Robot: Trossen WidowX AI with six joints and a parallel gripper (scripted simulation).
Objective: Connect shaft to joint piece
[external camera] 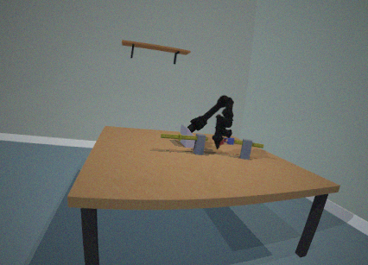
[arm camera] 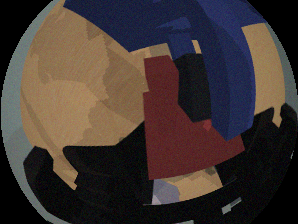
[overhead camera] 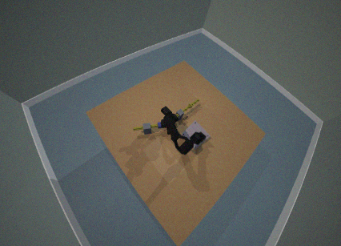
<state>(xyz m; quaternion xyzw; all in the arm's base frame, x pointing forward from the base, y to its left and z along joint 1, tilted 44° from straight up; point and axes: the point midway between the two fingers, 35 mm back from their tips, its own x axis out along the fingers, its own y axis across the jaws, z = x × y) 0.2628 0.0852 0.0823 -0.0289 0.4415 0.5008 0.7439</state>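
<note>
Right now my gripper tip is 1 cm short of the red joint piece, 1 cm to the right of it and 5 cm below it.
</note>
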